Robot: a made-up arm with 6 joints.
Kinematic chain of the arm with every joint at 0, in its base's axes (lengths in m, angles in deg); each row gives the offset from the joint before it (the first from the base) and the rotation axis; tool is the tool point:
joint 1: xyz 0 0 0.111 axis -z
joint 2: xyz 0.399 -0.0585 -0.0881 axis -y
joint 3: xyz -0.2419 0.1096 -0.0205 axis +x
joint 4: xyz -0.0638 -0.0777 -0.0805 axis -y
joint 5: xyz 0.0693 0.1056 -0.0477 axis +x
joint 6: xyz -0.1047 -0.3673 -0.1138 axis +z
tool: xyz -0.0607 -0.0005 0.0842
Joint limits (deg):
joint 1: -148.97..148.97
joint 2: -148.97..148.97
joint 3: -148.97..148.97
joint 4: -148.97..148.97
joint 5: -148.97..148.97
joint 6: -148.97..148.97
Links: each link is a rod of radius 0.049 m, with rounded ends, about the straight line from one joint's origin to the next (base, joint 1, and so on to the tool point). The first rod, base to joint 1, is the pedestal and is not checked.
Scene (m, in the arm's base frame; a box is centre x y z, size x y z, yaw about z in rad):
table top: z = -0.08
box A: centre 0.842 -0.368 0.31 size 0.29 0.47 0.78 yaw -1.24
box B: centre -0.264 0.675 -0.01 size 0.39 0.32 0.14 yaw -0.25
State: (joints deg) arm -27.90 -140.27 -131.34 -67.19 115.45 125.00
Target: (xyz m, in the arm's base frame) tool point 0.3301 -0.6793 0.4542
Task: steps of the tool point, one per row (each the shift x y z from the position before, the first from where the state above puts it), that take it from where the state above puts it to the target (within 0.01 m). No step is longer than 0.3 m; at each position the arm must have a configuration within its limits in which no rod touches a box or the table.
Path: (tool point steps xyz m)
1: -0.1479 -0.2090 0.1219
2: -0.2317 -0.1664 0.0594
3: -0.2795 -0.0898 -0.0229
4: -0.2719 0.0039 -0.1108
5: -0.0499 0.1062 0.0447
6: 0.0426 0.1068 0.0484
7: 0.1227 0.0480 0.0366
8: 0.1542 -0.0513 0.0093
9: 0.1206 -0.1542 -0.0300
10: 0.0295 -0.2209 -0.0747
11: -0.0880 -0.2242 -0.1173

